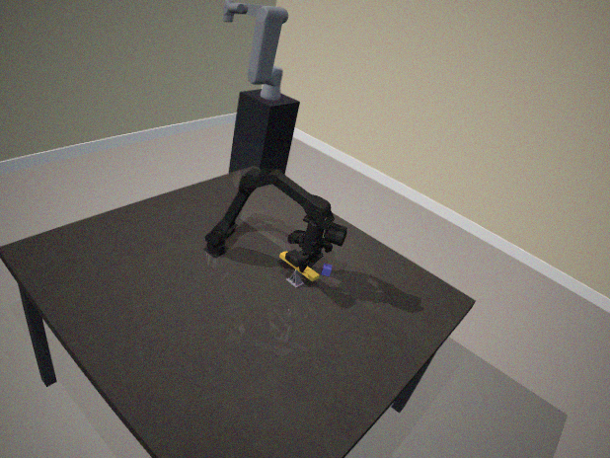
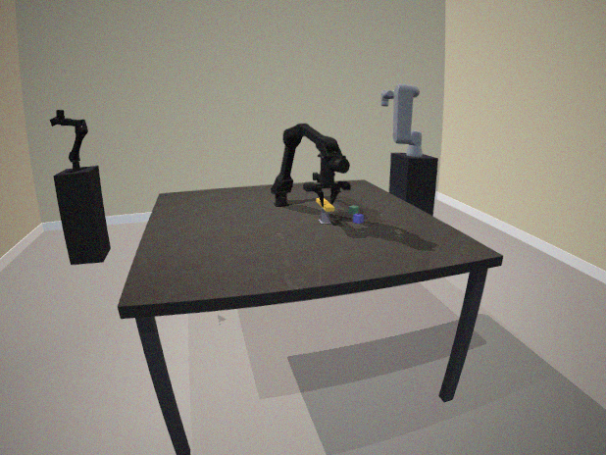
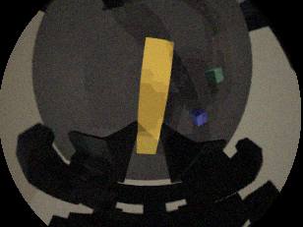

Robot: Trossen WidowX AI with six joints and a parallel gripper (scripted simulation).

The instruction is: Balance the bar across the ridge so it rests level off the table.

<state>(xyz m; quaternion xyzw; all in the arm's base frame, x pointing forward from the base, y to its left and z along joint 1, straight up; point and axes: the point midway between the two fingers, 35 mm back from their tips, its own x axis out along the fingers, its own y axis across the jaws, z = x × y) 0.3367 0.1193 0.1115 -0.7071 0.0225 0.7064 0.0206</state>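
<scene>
Right now my gripper tip is 30 mm past the bar. From my gripper tip the other things lie so: blue cube (10 mm ahead, 140 mm to the left, 60 mm below); then green cube (110 mm behind, 170 mm to the left, 60 mm below).
</scene>
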